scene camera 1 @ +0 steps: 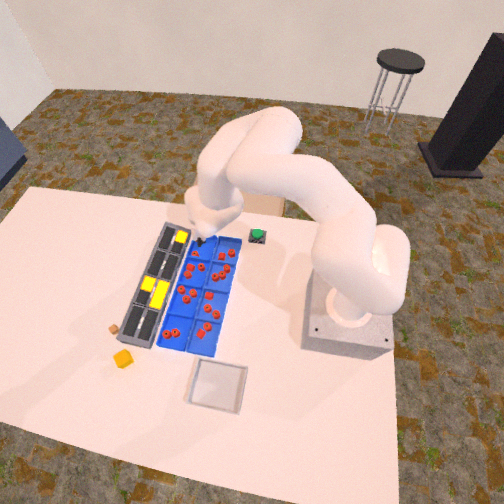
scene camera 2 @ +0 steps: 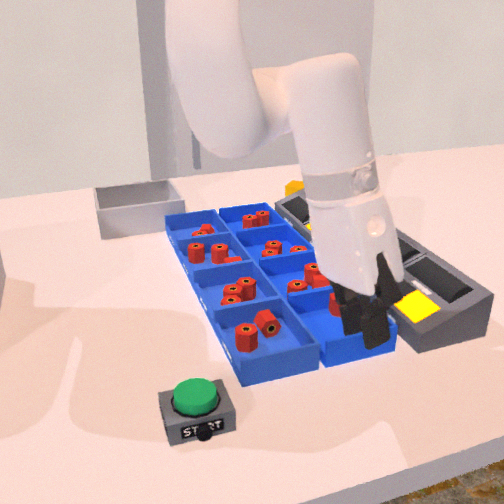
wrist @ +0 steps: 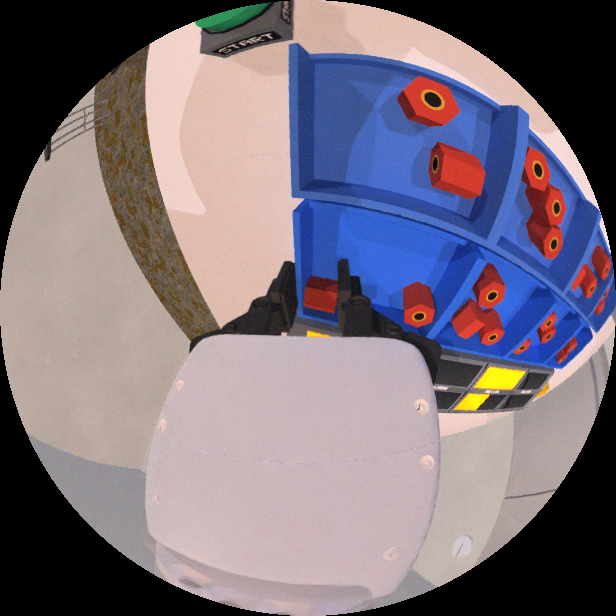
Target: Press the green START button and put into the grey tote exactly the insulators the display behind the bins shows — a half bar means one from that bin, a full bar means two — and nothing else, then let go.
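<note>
My gripper (wrist: pixel 318 290) is down in the end compartment of the blue bin tray (scene camera 1: pixel 202 295), beside the display (scene camera 1: pixel 156 282). Its fingers are shut on a red insulator (wrist: pixel 321 294) lying near the bin floor. In scene camera 2 the gripper (scene camera 2: pixel 367 322) hides most of that insulator (scene camera 2: pixel 334 304). The display shows yellow bars: a half bar (scene camera 1: pixel 181 236) next to this compartment, another half bar (scene camera 1: pixel 148 283), and a full bar (scene camera 1: pixel 160 294). The green START button (scene camera 2: pixel 196 397) sits apart from the tray. The grey tote (scene camera 1: pixel 217 385) looks empty.
Several other red insulators lie in the other tray compartments (scene camera 2: pixel 245 290). An orange block (scene camera 1: pixel 123 358) and a small brown block (scene camera 1: pixel 113 329) lie on the table left of the display. The arm base (scene camera 1: pixel 347 330) stands to the right.
</note>
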